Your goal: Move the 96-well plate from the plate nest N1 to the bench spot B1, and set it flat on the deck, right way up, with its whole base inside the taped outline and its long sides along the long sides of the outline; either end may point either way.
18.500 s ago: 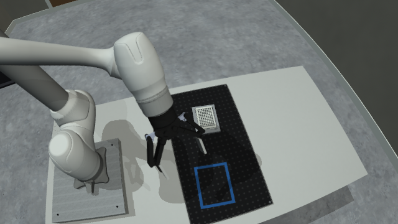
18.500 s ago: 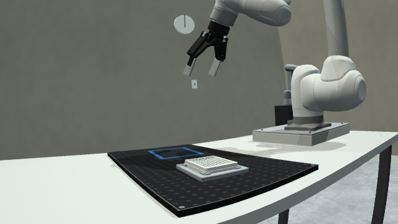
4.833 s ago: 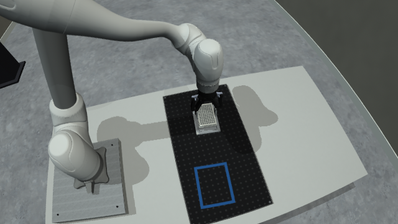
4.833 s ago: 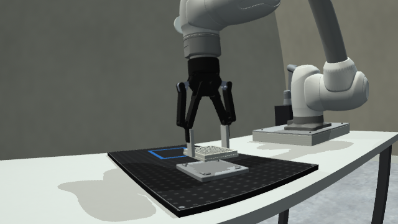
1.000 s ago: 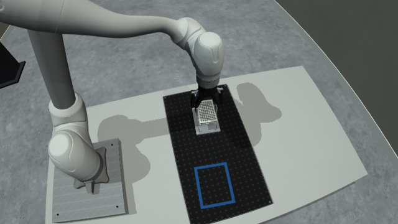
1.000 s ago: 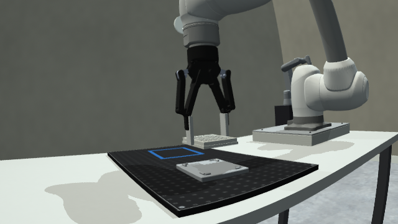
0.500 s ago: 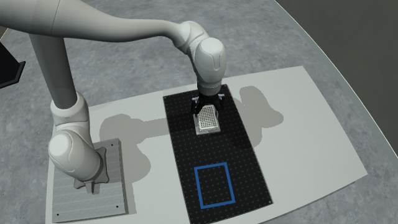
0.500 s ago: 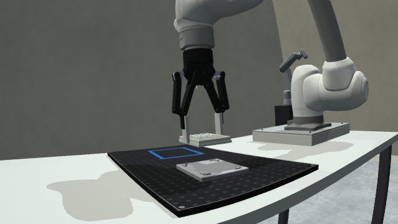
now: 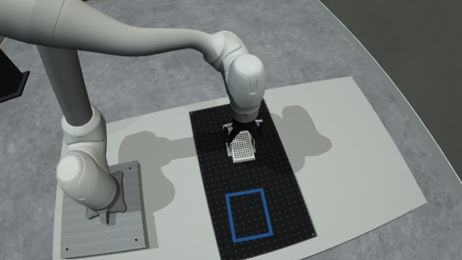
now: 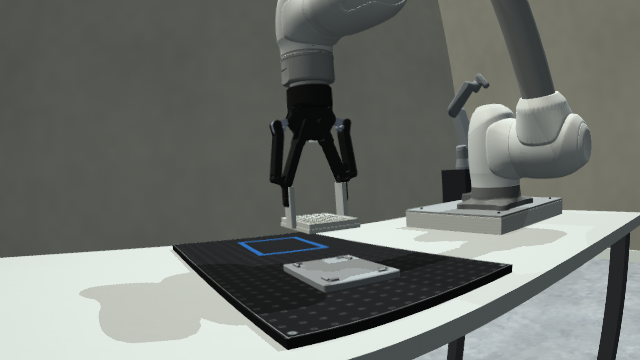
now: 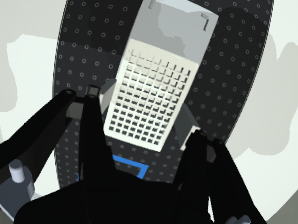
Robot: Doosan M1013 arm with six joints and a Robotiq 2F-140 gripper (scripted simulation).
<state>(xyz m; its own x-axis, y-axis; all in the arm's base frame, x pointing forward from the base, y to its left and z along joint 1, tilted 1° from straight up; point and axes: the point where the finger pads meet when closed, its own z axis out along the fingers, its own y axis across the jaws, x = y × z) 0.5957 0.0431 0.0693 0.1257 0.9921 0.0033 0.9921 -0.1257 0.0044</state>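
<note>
My gripper is now 90 mm above the grey plate nest N1, 80 mm to the right of it and 20 mm short of it. Round my hand: white 96-well plate: 20 mm below.
</note>
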